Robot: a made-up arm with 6 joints. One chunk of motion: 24 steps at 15 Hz.
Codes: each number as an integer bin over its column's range. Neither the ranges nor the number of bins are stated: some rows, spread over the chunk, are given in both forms.
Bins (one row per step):
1: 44 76 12 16 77 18
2: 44 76 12 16 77 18
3: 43 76 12 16 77 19
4: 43 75 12 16 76 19
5: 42 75 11 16 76 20
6: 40 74 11 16 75 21
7: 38 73 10 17 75 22
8: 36 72 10 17 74 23
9: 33 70 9 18 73 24
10: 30 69 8 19 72 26
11: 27 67 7 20 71 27
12: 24 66 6 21 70 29
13: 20 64 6 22 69 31
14: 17 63 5 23 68 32
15: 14 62 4 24 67 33
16: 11 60 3 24 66 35
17: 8 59 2 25 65 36
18: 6 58 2 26 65 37
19: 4 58 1 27 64 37
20: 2 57 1 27 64 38
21: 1 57 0 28 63 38
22: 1 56 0 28 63 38
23: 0 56 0 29 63 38
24: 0 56 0 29 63 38
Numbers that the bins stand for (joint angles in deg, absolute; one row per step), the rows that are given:
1: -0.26 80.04 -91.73 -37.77 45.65 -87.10
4: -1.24 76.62 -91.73 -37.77 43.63 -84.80
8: -8.13 66.36 -95.44 -36.52 39.61 -75.64
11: -16.98 49.26 -101.01 -32.75 33.56 -66.47
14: -26.82 35.58 -104.73 -28.98 27.52 -55.01
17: -35.68 21.89 -110.30 -26.47 21.48 -45.84
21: -42.57 15.05 -114.02 -22.70 17.45 -41.26
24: -43.55 11.63 -114.02 -21.45 17.45 -41.26
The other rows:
2: -0.26 80.04 -91.73 -37.77 45.65 -87.10
3: -1.24 80.04 -91.73 -37.77 45.65 -84.80
5: -2.22 76.62 -93.58 -37.77 43.63 -82.51
6: -4.19 73.20 -93.58 -37.77 41.62 -80.22
7: -6.16 69.78 -95.44 -36.52 41.62 -77.93
9: -11.08 59.52 -97.30 -35.26 37.59 -73.34
10: -14.03 56.10 -99.16 -34.01 35.58 -68.76
12: -19.94 45.84 -102.87 -31.49 31.55 -61.88
13: -23.87 39.00 -102.87 -30.24 29.54 -57.30
15: -29.77 32.16 -106.59 -27.73 25.51 -52.72
16: -32.73 25.31 -108.45 -27.73 23.49 -48.13
18: -37.65 18.47 -110.30 -25.22 21.48 -43.55
19: -39.61 18.47 -112.16 -23.96 19.47 -43.55
20: -41.58 15.05 -112.16 -23.96 19.47 -41.26
22: -42.57 11.63 -114.02 -22.70 17.45 -41.26
23: -43.55 11.63 -114.02 -21.45 17.45 -41.26

